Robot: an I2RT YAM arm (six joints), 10 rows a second.
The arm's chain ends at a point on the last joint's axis. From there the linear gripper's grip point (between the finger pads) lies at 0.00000 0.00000 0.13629 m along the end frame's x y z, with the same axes.
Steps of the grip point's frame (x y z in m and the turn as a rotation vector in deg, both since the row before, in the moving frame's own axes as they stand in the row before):
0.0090 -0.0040 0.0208 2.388 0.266 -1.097
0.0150 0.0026 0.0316 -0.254 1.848 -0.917
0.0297 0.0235 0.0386 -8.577 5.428 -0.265
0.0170 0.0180 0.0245 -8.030 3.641 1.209
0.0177 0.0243 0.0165 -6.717 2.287 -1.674
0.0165 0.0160 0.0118 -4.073 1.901 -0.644
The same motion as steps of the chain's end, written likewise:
0.0084 0.0017 0.0209 2.388 0.266 -1.097
0.0106 0.0020 0.0317 -0.254 1.848 -0.917
0.0168 0.0032 0.0407 -8.577 5.428 -0.265
0.0086 -0.0011 0.0261 -8.030 3.641 1.209
0.0120 0.0084 0.0175 -6.717 2.287 -1.674
0.0119 0.0063 0.0122 -4.073 1.901 -0.644

